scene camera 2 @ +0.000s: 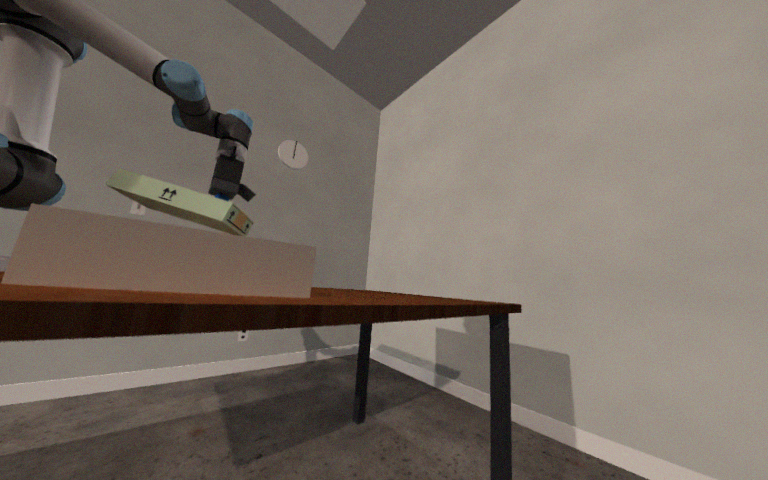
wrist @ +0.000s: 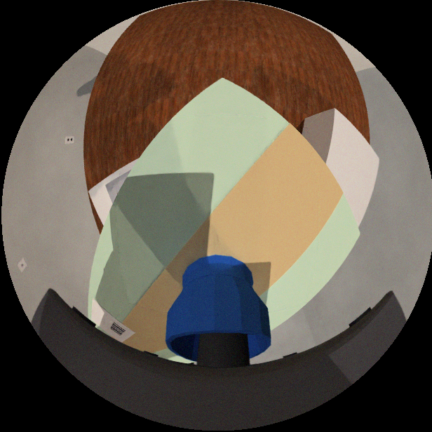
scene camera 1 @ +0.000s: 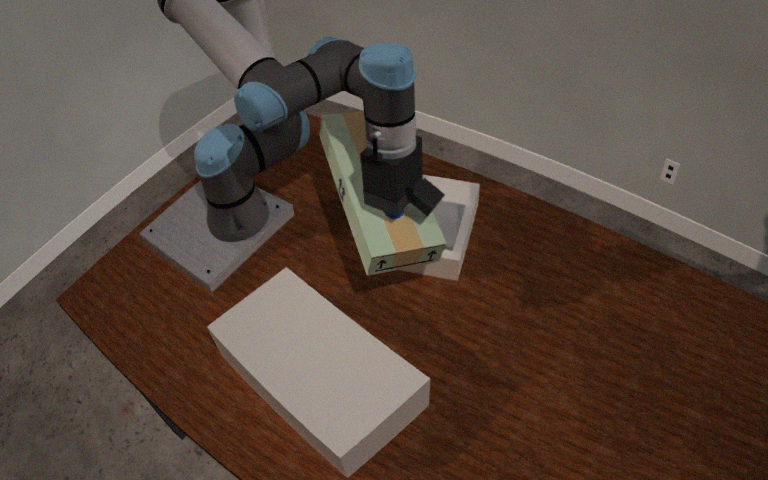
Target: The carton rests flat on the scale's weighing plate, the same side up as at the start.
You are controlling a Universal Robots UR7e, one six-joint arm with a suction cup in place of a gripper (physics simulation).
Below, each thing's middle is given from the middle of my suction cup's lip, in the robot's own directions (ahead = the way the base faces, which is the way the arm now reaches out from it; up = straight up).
Labels:
I see the pale green carton (scene camera 1: 384,244) 7 cm behind my suction cup, 6 cm to the left of it and 2 cm below it. Round my suction cup: white scale (scene camera 1: 455,213): 20 cm below, 19 cm to the left, 3 cm behind; then large white box (scene camera 1: 347,394): 25 cm to the right, 19 cm below, 2 cm behind.

